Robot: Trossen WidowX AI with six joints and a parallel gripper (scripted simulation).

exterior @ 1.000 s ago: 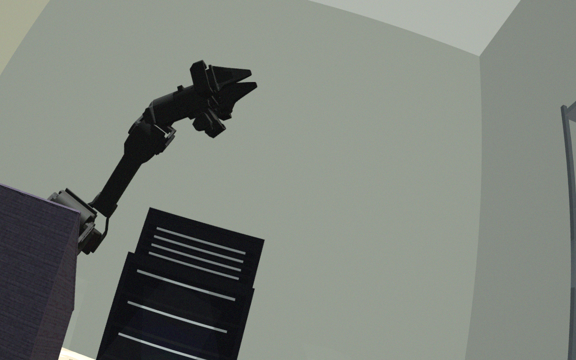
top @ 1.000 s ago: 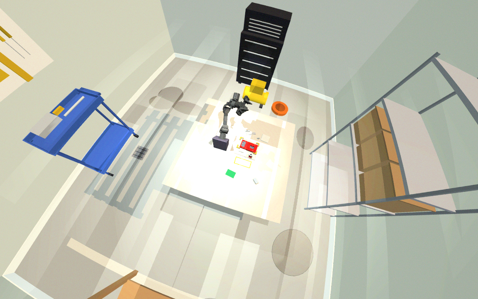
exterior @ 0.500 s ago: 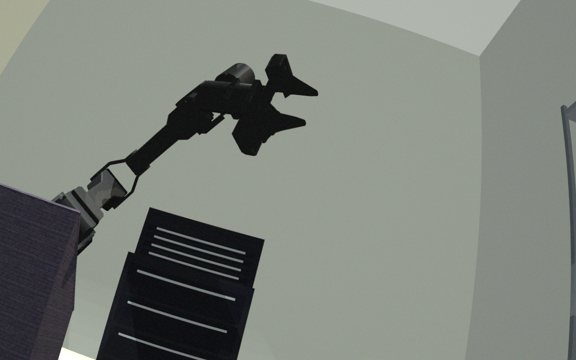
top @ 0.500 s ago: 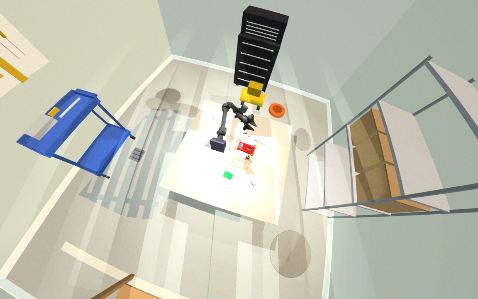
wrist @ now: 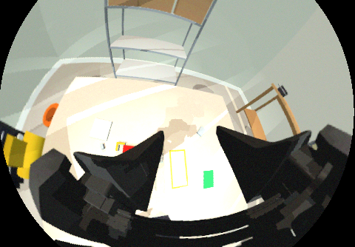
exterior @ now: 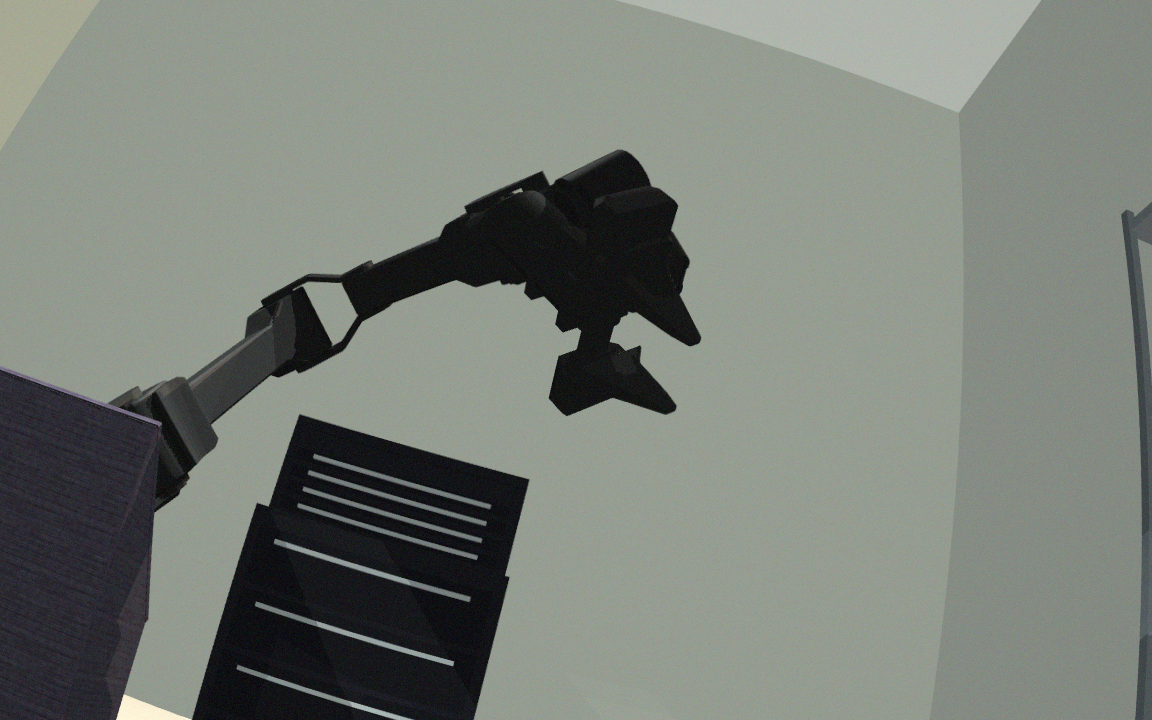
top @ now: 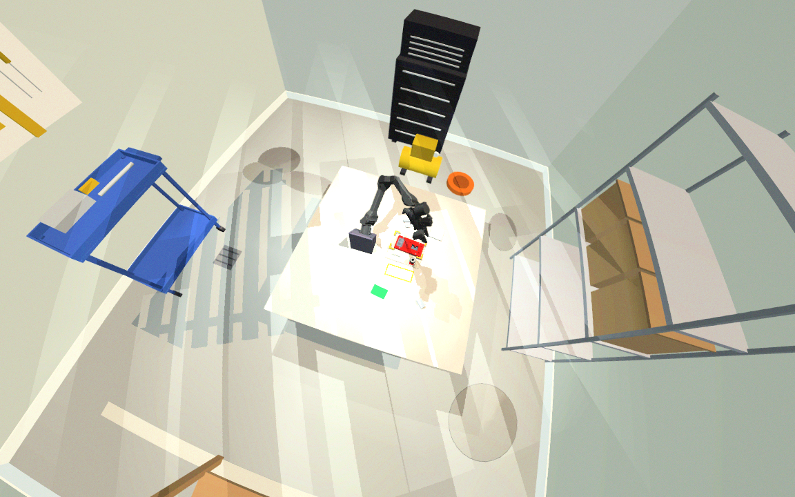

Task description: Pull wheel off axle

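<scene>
My gripper tip is 30 mm past the wheel and 320 mm above it.
</scene>
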